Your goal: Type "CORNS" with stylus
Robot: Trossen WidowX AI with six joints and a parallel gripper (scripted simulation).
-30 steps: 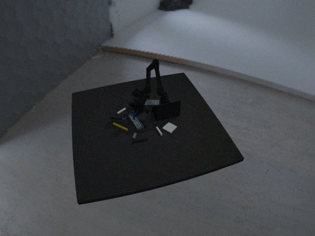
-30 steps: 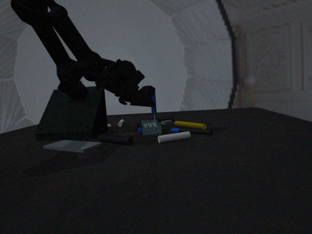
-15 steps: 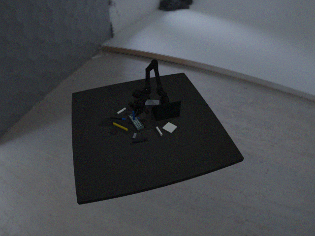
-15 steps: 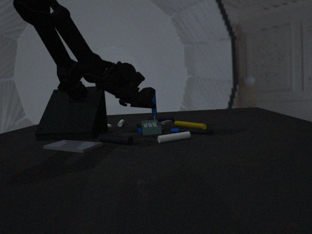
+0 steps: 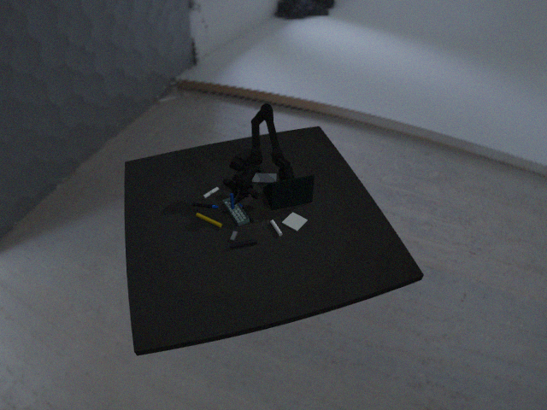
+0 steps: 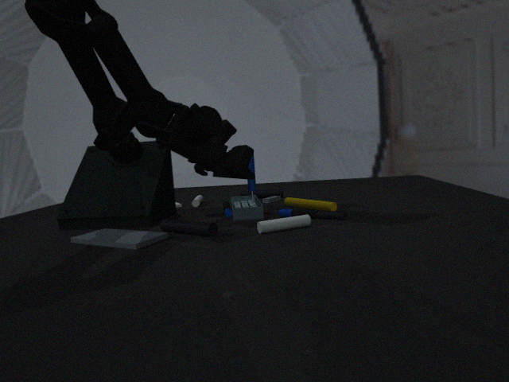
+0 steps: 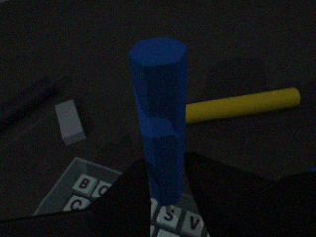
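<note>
Right now the yellow rod is 130 mm ahead of my gripper tip, 10 mm to the left of it and 70 mm below it. Round my gripper tip: small grey block (20 mm ahead, 140 mm to the left, 70 mm below); blue stylus (20 mm below); grey flat plate (200 mm behind, 240 mm to the right, 70 mm below).
</note>
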